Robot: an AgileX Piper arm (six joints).
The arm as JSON. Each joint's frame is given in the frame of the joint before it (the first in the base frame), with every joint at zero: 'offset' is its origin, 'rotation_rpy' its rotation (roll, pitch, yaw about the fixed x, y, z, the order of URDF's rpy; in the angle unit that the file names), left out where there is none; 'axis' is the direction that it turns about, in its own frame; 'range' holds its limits. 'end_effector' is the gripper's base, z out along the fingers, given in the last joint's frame.
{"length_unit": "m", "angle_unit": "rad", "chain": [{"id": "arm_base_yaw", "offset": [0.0, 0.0, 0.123], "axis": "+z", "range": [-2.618, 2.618]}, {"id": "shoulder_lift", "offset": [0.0, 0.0, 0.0], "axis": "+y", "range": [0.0, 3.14]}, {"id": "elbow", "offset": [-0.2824, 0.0, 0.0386], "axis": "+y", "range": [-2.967, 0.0]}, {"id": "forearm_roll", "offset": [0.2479, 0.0, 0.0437], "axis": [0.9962, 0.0, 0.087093], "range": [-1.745, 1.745]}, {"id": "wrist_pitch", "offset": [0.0, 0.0, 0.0], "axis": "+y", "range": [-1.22, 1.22]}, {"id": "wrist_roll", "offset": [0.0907, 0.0, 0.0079], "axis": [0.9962, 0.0, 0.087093], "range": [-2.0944, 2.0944]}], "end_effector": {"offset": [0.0, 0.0, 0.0], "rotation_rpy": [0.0, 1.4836, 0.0]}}
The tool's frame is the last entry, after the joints.
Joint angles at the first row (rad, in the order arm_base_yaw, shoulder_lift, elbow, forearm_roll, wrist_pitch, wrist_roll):
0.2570 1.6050 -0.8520 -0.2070 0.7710 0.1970
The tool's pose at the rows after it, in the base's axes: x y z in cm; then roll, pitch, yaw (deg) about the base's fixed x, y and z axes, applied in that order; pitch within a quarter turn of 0, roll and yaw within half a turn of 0:
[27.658 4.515 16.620 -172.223 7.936 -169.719]
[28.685 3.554 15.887 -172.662 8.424 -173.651]
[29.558 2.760 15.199 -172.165 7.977 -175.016]
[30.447 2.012 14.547 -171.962 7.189 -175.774]
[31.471 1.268 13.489 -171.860 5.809 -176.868]
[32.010 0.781 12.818 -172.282 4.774 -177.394]
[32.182 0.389 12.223 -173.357 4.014 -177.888]
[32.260 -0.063 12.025 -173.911 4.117 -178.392]
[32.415 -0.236 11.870 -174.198 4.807 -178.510]
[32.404 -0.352 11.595 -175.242 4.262 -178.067]
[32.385 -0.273 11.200 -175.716 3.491 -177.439]
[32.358 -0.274 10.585 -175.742 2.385 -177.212]
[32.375 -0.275 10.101 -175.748 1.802 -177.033]
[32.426 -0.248 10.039 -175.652 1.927 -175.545]
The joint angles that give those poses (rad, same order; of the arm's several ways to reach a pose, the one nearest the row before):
0.2070 1.6560 -0.8650 -0.2070 0.7430 0.1810
0.1660 1.6980 -0.8850 -0.2080 0.7160 0.2130
0.1370 1.7390 -0.9080 -0.2220 0.7070 0.2200
0.1090 1.7810 -0.9370 -0.2240 0.7060 0.2070
0.0820 1.8390 -0.9730 -0.2240 0.7070 0.1990
0.0630 1.8730 -0.9940 -0.2100 0.7090 0.1780
0.0450 1.8940 -0.9990 -0.1810 0.7020 0.1470
0.0280 1.9000 -0.9990 -0.1670 0.6920 0.1290
0.0210 1.9050 -0.9990 -0.1620 0.6740 0.1220
0.0120 1.9130 -0.9990 -0.1310 0.6720 0.0810
0.0120 1.9250 -0.9990 -0.1170 0.6720 0.0590
0.0120 1.9440 -0.9990 -0.1170 0.6720 0.0550
0.0120 1.9590 -0.9990 -0.1180 0.6670 0.0530
0.0130 1.9610 -0.9990 -0.1200 0.6610 0.0300

